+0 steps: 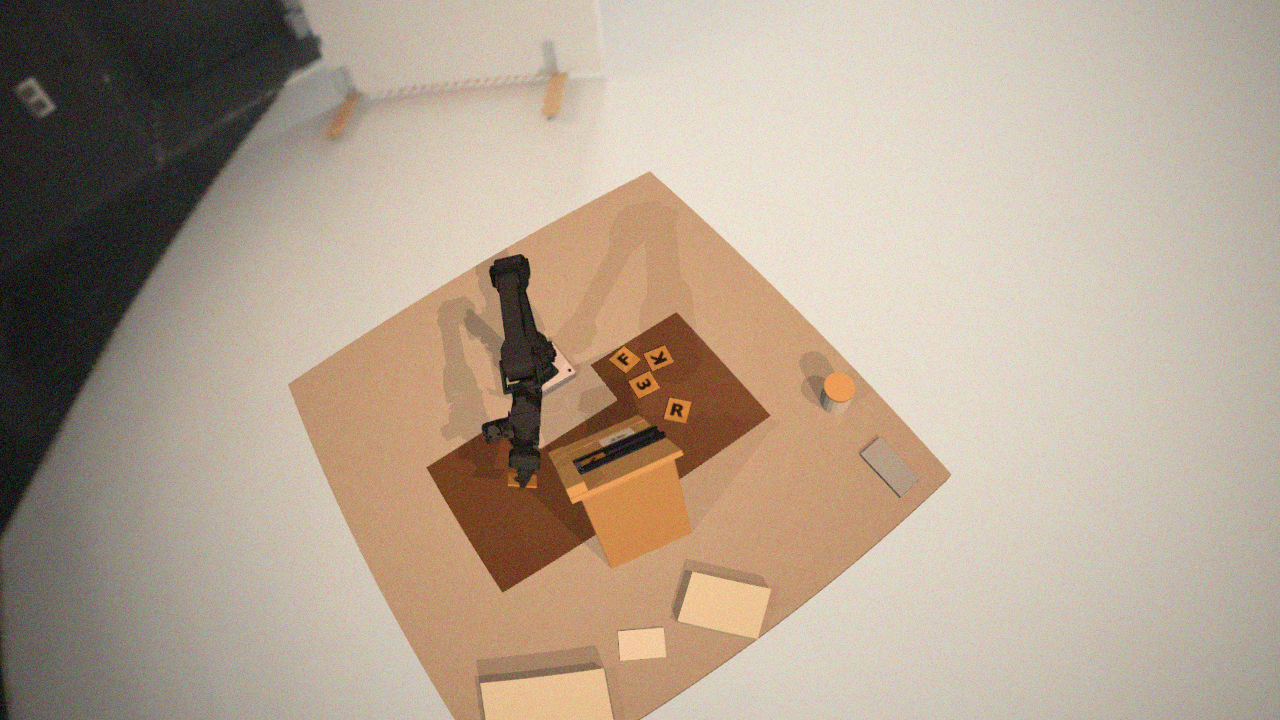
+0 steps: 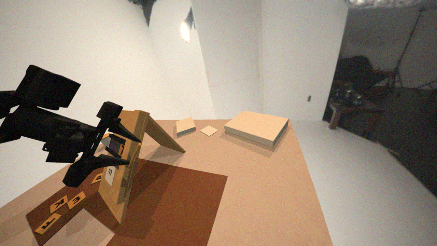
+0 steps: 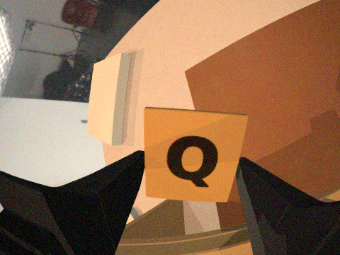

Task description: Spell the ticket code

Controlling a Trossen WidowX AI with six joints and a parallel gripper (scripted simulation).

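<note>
The white ticket lies 240 mm to the left of my gripper tip and 120 mm below it. From my gripper tip the other things lie so: large box (410 mm ahead, 300 mm to the right, 190 mm below); then small card (390 mm ahead, 30 mm to the right, 200 mm below); then grey block (490 mm ahead, 690 mm to the left, 200 mm below).
</note>
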